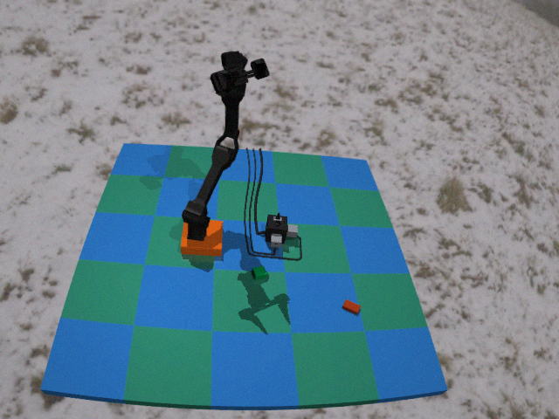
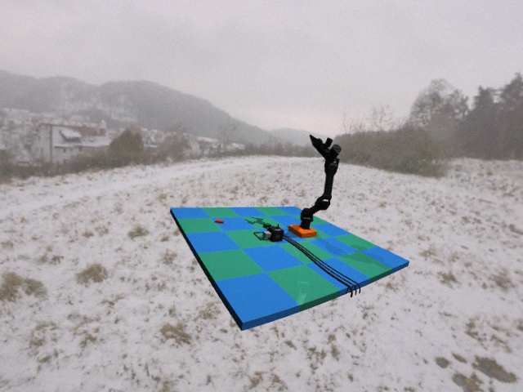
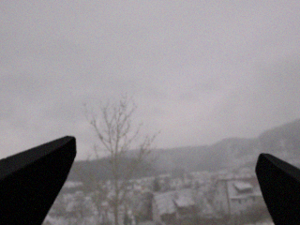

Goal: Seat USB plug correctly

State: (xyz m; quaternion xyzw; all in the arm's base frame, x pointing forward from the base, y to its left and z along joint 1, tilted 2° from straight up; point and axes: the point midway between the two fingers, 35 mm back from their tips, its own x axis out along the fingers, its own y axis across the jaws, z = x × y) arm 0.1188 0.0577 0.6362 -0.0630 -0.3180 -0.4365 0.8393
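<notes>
The dark USB plug is 60 cm below my gripper tip, 16 cm ahead of it and 4 cm to the left of it. From my gripper tip the other things lie so: red block 69 cm below, 44 cm ahead, 29 cm to the right; green block 68 cm below, 18 cm to the right, 11 cm ahead; silver-framed socket 62 cm below, 16 cm ahead, 4 cm to the left.
</notes>
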